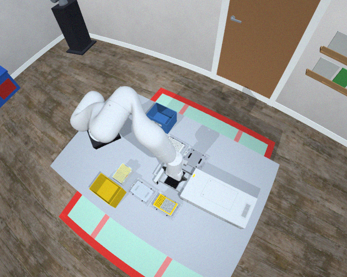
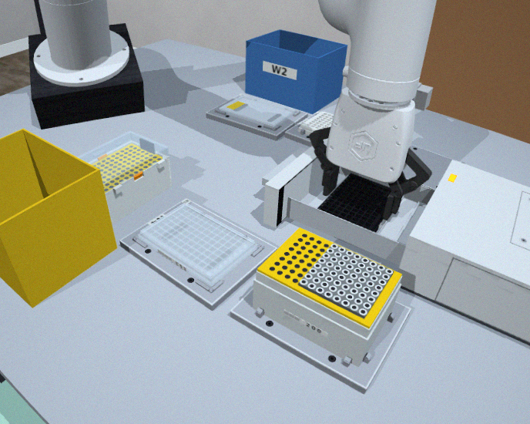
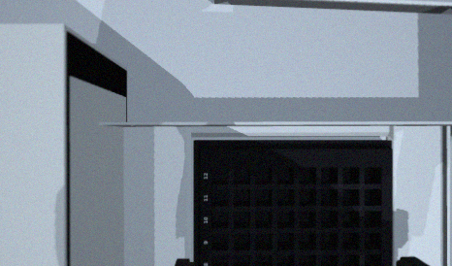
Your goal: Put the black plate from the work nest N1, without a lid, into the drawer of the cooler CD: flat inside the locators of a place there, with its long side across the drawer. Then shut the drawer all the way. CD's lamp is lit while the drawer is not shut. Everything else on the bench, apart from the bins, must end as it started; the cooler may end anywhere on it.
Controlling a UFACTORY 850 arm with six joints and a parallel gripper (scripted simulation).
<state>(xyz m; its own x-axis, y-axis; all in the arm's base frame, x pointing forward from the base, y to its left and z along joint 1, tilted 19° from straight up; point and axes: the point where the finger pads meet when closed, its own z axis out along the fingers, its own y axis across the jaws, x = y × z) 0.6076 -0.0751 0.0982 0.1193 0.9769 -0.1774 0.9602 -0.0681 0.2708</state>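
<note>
Now: hand 10 mm above the black plate. Also, from my hand: slotted nest: 180 mm to the left, 70 mm ahead, 30 mm below; cooler drawer: 40 mm ahead; white cooler: 170 mm ahead, 20 mm to the right, 10 mm above.
</note>
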